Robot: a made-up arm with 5 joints. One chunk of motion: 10 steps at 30 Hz.
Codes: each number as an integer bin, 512 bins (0 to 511) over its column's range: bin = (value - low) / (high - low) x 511, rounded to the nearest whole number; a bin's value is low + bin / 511 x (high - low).
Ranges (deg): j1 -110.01..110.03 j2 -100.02..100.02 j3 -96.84..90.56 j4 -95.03..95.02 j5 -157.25..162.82
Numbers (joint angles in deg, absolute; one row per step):
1: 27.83 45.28 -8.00 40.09 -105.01
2: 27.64 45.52 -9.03 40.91 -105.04
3: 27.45 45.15 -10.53 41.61 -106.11
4: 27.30 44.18 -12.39 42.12 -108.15
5: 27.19 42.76 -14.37 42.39 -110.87
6: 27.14 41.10 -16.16 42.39 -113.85
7: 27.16 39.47 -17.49 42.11 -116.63
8: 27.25 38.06 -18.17 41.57 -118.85
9: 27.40 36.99 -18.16 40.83 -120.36
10: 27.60 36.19 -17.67 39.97 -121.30
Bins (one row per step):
1: 320 371 242 363 83
2: 320 372 239 366 83
3: 319 371 235 367 82
4: 319 368 230 369 78
5: 319 365 225 369 74
6: 319 360 220 369 69
7: 319 356 216 369 65
8: 319 353 215 367 61
9: 319 350 215 365 59
10: 320 348 216 363 57

